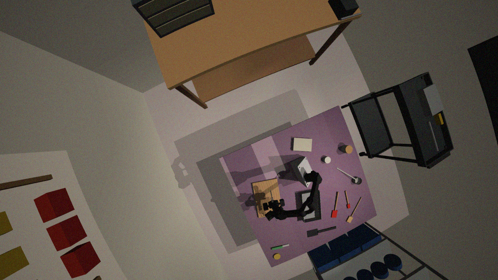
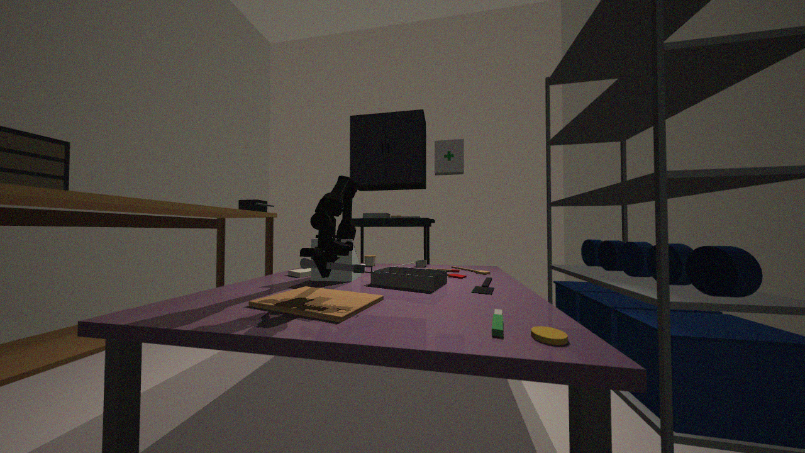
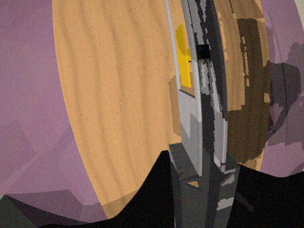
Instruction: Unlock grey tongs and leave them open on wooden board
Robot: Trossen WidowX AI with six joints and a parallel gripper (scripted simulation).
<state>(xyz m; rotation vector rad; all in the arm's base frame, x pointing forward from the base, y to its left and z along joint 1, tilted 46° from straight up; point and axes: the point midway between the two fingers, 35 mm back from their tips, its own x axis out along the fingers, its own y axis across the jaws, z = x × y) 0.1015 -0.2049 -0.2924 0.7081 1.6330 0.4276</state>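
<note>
Now: the wooden board 7 cm below my gripper tip, 3 cm to the right of it and 1 cm behind it. From my gripper tip the other things lie so: black spatula (57 cm ahead, 34 cm to the left, 8 cm below); then yellow lock piece (5 cm ahead, 4 cm above, 1 cm to the right); then yellow disc (64 cm ahead, 18 cm to the right, 7 cm below).
</note>
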